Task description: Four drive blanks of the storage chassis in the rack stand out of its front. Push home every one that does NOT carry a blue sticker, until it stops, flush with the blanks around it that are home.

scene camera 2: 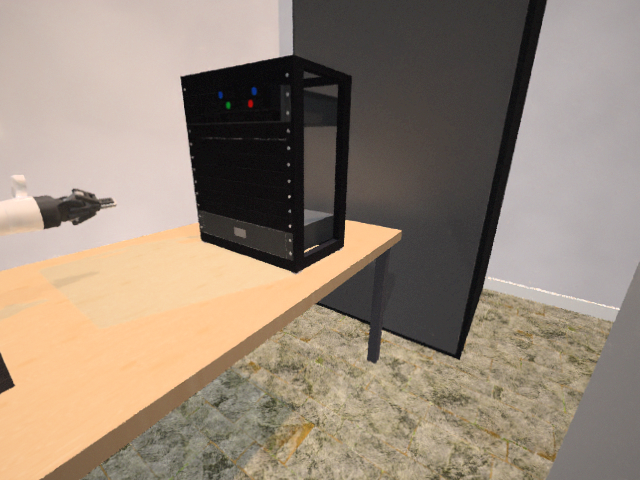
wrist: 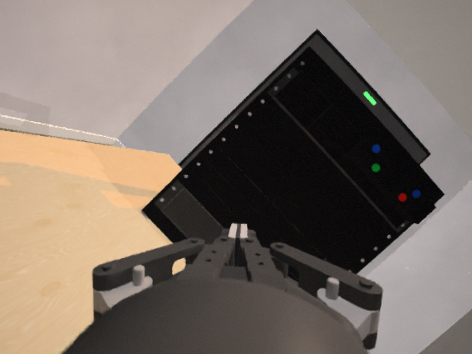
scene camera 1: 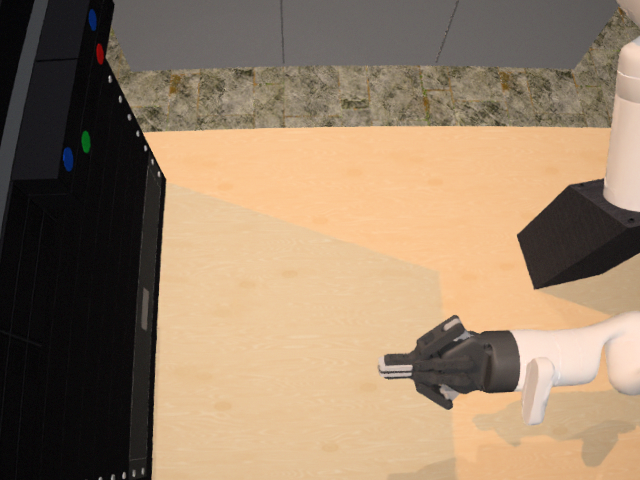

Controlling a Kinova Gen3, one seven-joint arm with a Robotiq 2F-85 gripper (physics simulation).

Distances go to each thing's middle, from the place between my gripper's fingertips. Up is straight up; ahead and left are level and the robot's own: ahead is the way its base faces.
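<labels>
With the red-stickered blank [wrist: 400,200] as the reference, my hand is 25 cm below it, and it is also 25 cm to the left of the blank and 35 cm short of it.
</labels>
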